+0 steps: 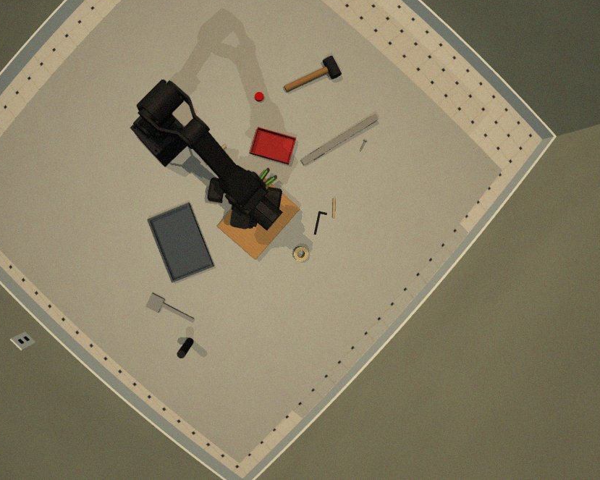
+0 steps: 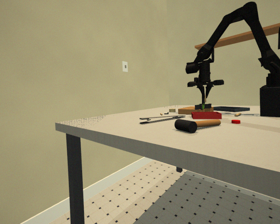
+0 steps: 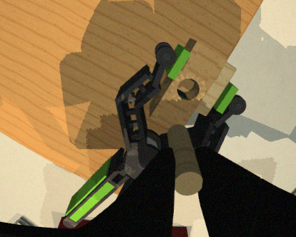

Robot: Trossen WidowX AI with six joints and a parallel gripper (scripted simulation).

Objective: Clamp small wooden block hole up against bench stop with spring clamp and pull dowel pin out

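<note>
The red tray lies 17 cm to the left of my hand, 12 cm below it and 4 cm behind it. From my hand the other things lie so: small wooden block 8 cm below, 2 cm to the right; then bench stop 8 cm below, 2 cm to the right, 1 cm behind; then dowel pin 4 cm below.
</note>
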